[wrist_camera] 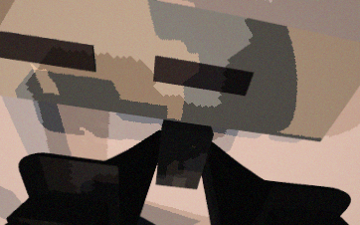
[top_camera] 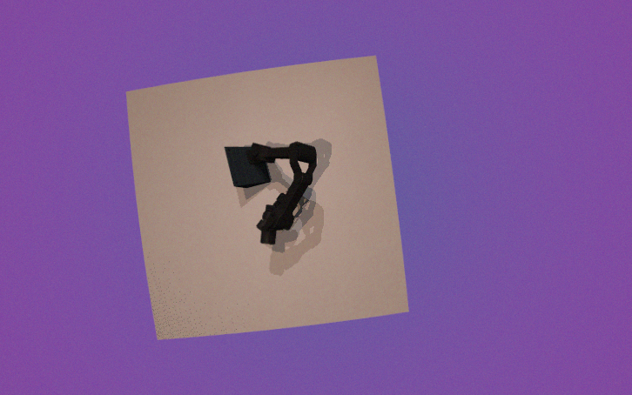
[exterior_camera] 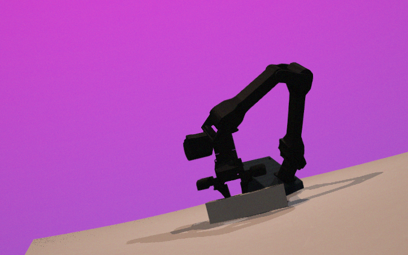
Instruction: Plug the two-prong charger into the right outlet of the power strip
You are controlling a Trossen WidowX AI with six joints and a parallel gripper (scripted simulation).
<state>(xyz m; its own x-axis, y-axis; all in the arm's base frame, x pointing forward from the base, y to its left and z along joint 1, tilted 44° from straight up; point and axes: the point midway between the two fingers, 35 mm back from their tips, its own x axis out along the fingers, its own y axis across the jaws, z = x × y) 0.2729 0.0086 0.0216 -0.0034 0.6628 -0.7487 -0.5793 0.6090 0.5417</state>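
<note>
Right now my gripper tip is 10 mm to the right of the two-prong charger, 10 mm below it and 10 mm short of it.
</note>
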